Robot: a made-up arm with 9 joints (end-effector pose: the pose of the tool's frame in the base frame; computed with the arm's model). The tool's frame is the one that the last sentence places.
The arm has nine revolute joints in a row. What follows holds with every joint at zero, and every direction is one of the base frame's. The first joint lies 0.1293 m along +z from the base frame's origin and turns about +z. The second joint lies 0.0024 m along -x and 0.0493 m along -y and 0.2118 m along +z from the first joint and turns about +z. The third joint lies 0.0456 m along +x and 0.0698 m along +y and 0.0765 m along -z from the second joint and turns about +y. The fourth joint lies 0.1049 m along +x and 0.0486 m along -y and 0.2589 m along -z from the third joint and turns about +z. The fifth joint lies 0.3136 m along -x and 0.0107 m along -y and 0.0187 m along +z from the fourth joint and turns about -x. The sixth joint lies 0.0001 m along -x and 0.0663 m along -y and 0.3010 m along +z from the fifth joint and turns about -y. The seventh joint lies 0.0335 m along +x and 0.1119 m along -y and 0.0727 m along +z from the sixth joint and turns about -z. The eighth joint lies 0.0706 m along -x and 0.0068 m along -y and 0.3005 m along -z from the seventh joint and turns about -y. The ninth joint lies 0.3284 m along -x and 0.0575 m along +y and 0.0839 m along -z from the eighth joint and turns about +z. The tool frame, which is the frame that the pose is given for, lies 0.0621 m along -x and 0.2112 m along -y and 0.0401 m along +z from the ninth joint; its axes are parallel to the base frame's.
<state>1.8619 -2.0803 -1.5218 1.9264 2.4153 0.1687 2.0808 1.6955 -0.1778</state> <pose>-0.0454 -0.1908 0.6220 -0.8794 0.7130 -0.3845</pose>
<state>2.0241 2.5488 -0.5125 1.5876 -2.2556 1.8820 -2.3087 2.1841 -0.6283</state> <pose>0.2687 -0.7003 0.1035 -0.5467 2.7017 -1.0812</pose>
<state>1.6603 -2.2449 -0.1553 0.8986 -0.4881 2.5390 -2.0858 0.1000 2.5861</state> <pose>0.2664 -0.7429 0.3497 2.3946 -1.3848 -0.7604</pose>
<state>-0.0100 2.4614 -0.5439 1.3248 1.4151 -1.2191 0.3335 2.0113 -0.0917</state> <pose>0.5266 0.5382 0.3617 -1.3827 1.8490 -0.6998</pose>
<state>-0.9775 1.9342 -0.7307 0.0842 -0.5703 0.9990 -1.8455 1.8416 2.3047</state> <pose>0.2814 0.1079 0.0406 0.7293 1.4945 0.7736</pose>
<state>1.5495 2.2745 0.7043 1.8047 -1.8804 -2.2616 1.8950 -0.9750 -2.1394</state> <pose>-0.2929 0.2408 0.0507 -1.5855 1.0979 -1.1422</pose>
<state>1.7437 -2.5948 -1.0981 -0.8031 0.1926 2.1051 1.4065 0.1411 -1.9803</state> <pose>0.3698 0.2910 0.7408 -2.0571 1.3919 -0.5411</pose>
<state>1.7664 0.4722 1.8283 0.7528 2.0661 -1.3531 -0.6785 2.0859 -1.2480</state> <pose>0.5820 0.3843 0.8562 -0.6096 0.2300 2.4932</pose>
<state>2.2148 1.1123 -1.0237 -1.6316 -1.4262 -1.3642 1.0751 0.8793 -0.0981</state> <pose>0.1694 -0.9343 -0.0488 0.3802 1.7117 1.4725</pose>
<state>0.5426 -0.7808 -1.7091 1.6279 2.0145 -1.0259 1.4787 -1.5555 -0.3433</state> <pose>0.4561 -0.3311 -0.0406 1.1283 -1.9347 -0.9495</pose>
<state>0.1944 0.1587 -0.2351 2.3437 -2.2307 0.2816 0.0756 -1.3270 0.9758</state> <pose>0.6466 -0.1144 -0.2192 -0.7006 -1.9838 -0.7320</pose>
